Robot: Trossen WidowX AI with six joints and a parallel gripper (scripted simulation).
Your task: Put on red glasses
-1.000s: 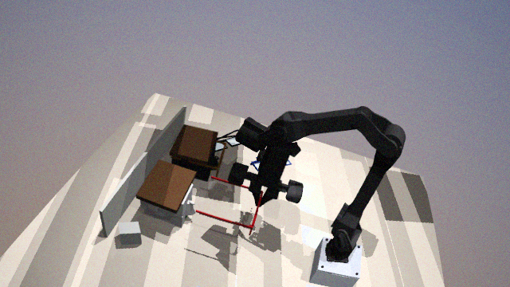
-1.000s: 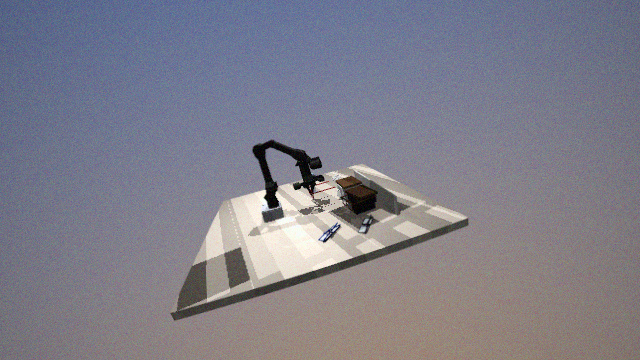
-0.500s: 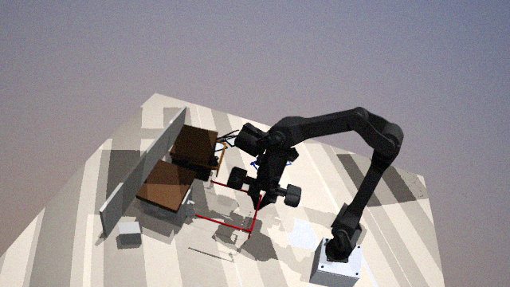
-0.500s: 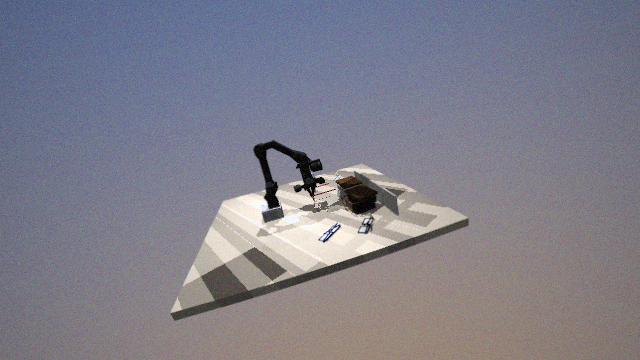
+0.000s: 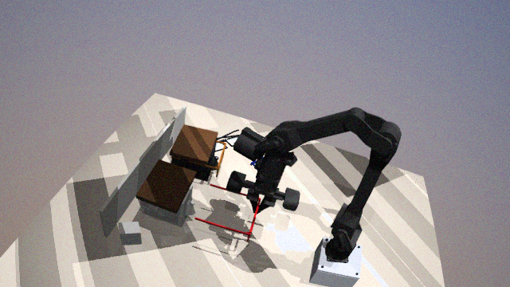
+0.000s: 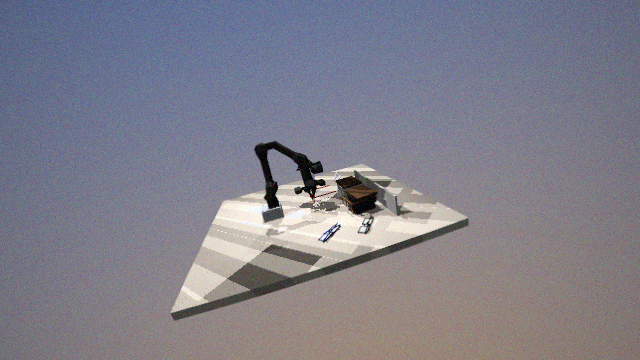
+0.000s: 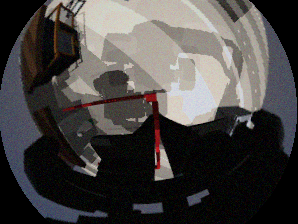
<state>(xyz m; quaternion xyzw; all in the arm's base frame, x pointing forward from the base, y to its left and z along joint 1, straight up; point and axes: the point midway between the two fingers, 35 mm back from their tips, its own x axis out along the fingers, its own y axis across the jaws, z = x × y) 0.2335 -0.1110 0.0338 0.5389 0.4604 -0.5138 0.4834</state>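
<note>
The red glasses lies 50 mm ahead of my gripper tip, 30 mm to the left of it and 10 mm above it. From my gripper tip the other things lie so: grey block: 320 mm ahead, 160 mm to the left, 40 mm below; then grey upright panel: 350 mm ahead, 120 mm to the right, 20 mm below.
</note>
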